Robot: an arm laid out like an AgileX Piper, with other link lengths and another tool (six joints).
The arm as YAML. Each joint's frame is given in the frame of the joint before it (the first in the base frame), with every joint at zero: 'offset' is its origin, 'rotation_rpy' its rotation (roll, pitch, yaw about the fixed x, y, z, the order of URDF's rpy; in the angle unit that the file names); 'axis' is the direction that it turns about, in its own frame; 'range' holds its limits. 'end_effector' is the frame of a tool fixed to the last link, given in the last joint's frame.
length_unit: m
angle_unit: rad
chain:
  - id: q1
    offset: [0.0, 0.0, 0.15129]
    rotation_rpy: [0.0, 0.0, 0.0]
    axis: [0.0, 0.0, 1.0]
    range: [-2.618, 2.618]
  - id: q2
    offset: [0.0, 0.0, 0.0]
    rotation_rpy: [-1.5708, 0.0, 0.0]
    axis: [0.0, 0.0, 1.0]
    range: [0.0, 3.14]
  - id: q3
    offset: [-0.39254, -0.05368, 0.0]
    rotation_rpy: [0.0, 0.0, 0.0]
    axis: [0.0, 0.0, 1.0]
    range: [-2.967, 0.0]
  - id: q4
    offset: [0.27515, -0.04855, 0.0]
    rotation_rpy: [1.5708, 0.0, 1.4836]
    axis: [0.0, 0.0, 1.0]
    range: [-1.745, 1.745]
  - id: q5
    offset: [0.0, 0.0, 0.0]
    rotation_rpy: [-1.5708, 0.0, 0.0]
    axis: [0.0, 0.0, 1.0]
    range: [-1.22, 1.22]
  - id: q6
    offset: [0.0, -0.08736, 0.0]
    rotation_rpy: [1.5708, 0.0, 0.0]
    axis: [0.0, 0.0, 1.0]
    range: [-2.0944, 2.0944]
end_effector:
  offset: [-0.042, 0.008, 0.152]
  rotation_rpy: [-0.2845, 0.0, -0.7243]
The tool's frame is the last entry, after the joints.
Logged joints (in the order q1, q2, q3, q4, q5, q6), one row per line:
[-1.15 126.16 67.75 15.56 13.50 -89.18]
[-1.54 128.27 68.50 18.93 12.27 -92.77]
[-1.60 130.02 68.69 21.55 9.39 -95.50]
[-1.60 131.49 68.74 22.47 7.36 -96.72]
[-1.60 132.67 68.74 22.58 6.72 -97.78]
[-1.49 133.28 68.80 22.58 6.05 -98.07]
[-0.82 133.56 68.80 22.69 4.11 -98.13]
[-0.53 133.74 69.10 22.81 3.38 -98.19]
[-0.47 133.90 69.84 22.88 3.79 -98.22]
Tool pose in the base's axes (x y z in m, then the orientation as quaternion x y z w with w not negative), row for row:
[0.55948 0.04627 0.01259 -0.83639 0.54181 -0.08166 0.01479]
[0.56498 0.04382 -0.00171 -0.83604 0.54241 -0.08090 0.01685]
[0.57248 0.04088 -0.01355 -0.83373 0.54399 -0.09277 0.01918]
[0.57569 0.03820 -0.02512 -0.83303 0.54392 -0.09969 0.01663]
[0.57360 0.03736 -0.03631 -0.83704 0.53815 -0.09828 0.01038]
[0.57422 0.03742 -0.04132 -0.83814 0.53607 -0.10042 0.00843]
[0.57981 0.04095 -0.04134 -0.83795 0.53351 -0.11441 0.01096]
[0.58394 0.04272 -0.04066 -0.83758 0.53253 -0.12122 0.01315]
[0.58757 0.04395 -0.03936 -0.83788 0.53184 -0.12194 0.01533]
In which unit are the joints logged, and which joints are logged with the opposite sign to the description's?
The joints are logged in degrees. Opposite sign: q3.
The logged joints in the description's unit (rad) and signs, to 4 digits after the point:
[-0.0201 2.2019 -1.1825 0.2716 0.2356 -1.5565]
[-0.0269 2.2387 -1.1956 0.3304 0.2142 -1.6191]
[-0.0279 2.2693 -1.1989 0.3761 0.1639 -1.6668]
[-0.0279 2.2949 -1.1997 0.3922 0.1285 -1.6881]
[-0.0279 2.3155 -1.1997 0.3941 0.1173 -1.7066]
[-0.0260 2.3262 -1.2008 0.3941 0.1056 -1.7116]
[-0.0143 2.3311 -1.2008 0.3960 0.0717 -1.7127]
[-0.0093 2.3342 -1.2060 0.3981 0.0590 -1.7137]
[-0.0082 2.3370 -1.2189 0.3993 0.0661 -1.7143]

